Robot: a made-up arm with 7 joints.
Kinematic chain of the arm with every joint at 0, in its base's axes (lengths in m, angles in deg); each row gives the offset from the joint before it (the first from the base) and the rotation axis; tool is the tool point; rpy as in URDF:
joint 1: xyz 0 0 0.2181 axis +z
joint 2: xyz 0 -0.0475 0.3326 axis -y
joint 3: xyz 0 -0.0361 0.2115 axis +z
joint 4: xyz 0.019 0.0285 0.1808 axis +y
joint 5: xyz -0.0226 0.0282 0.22 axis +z
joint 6: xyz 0 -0.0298 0.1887 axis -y
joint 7: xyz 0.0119 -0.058 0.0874 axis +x
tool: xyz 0 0 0 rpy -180 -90 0
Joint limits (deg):
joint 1: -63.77..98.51
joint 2: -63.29..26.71
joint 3: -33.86..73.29
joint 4: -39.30..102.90
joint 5: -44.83..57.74
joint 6: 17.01..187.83
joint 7: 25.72..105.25
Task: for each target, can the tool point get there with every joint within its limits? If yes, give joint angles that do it. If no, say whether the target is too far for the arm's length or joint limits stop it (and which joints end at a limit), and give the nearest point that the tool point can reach.
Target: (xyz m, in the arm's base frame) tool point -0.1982 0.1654 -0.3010
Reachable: no: joint limits stop it (at a limit: joint 1, joint 2, joint 4, joint 5, joint 6) | nearest point -0.1206 0.4118 0.2368 | short by 0.597 m
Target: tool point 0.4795 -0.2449 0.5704
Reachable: yes | joints -37.15 -51.82 37.03 85.68 38.21 149.72 36.73
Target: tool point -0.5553 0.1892 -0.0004
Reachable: no: joint limits stop it (at a limit: joint 1, joint 2, joint 4, joint 5, joint 6) | nearest point -0.3141 0.3279 0.3448 | short by 0.443 m
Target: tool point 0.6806 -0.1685 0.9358
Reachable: yes | joints -30.96 -41.49 52.19 56.12 -16.04 31.73 97.19
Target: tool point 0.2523 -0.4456 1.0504
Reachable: yes | joints -50.12 -34.56 10.42 20.21 27.18 172.32 44.83
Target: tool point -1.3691 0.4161 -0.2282
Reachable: no: too far | nearest point -0.4096 0.4136 0.4490 | short by 1.174 m
